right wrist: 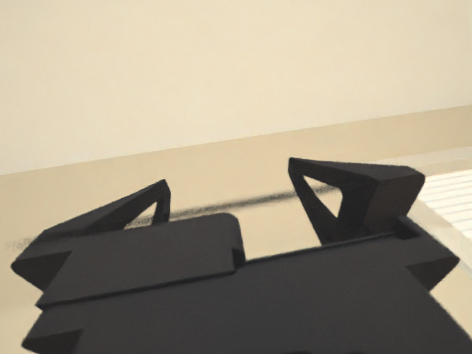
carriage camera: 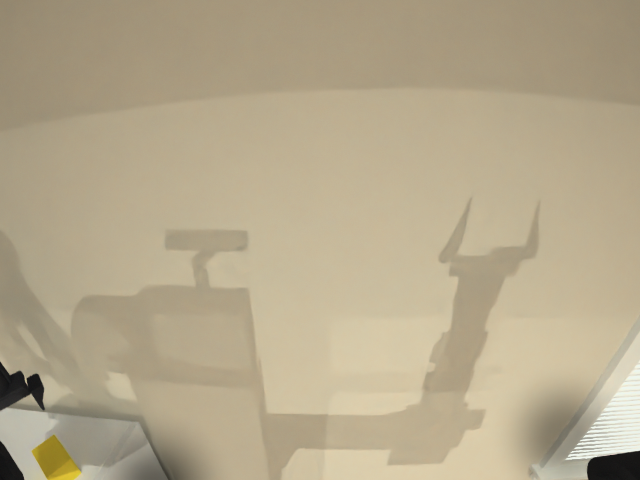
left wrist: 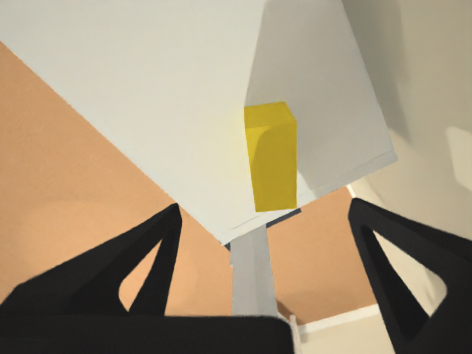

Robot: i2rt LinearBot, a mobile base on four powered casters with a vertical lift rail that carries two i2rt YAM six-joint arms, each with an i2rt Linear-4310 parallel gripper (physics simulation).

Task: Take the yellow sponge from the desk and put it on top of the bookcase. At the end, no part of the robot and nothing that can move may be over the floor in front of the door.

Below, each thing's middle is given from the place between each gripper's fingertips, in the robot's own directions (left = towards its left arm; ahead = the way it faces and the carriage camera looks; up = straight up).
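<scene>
My left gripper: 13 cm above the yellow sponge (left wrist: 271, 130), 4 cm to the left of it. My right gripper: 70 cm above the sponge, 95 cm to the right of it, 16 cm short of it.
</scene>
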